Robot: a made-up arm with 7 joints.
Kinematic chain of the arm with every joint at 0, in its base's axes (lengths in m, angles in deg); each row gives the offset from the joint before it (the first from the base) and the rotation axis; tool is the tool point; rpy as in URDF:
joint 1: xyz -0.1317 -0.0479 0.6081 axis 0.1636 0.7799 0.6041
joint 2: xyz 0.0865 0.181 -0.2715 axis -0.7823 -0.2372 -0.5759
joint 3: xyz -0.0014 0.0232 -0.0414 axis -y
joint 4: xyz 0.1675 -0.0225 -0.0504 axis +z
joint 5: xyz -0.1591 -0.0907 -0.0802 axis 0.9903 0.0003 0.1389
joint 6: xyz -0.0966 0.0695 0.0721 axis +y
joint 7: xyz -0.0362 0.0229 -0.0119 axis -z
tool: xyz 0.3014 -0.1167 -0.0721 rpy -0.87 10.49 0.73
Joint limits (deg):
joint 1: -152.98..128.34
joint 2: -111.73..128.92
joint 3: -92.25..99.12
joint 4: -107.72..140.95
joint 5: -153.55..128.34
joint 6: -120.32..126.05
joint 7: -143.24..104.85
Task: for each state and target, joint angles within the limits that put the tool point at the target. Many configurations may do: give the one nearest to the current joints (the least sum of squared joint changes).
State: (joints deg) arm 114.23 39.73 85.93 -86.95 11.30 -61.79 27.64
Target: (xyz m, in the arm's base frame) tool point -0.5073 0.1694 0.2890
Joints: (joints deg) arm 80.97 42.24 99.12 -95.10 28.64 -49.66 45.21
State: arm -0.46 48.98 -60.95 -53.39 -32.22 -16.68 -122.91
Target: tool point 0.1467 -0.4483 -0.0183
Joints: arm -18.19 86.30 -49.05 -88.21 -32.69 -15.63 -120.17
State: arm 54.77 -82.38 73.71 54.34 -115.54 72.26 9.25
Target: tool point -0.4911 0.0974 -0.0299
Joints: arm 63.05 -55.65 59.20 45.54 -118.40 107.22 -8.82
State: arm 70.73 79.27 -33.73 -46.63 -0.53 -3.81 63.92
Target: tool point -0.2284 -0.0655 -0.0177
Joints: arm 30.60 113.71 -6.54 -85.99 14.84 -7.64 80.03
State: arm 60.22 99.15 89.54 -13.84 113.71 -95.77 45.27
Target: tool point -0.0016 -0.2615 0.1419
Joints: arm 24.32 58.08 52.79 -32.66 128.34 -120.32 16.65
